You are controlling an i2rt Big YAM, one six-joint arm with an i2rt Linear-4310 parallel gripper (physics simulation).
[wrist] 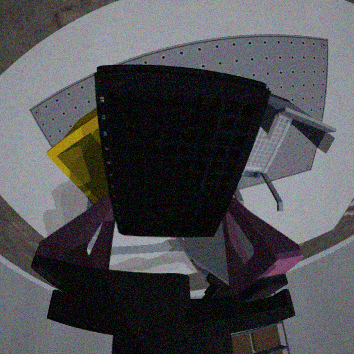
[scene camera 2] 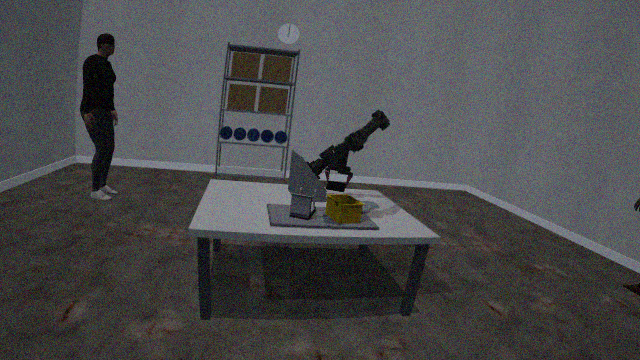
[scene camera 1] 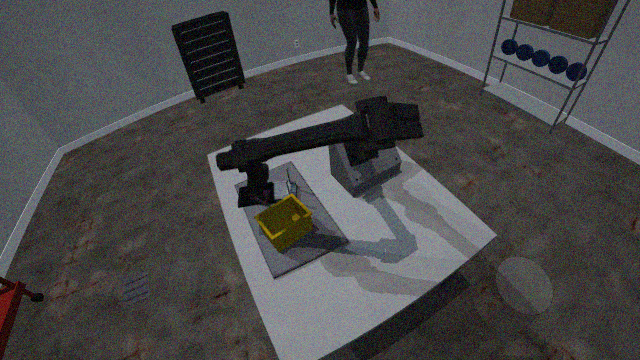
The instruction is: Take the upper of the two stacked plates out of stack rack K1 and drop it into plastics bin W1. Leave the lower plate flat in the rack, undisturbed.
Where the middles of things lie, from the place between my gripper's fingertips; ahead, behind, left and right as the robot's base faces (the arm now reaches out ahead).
Now: hand 50 mm past the white plate (wrist: 264,149), 140 mm to the left of it and 140 mm above it.
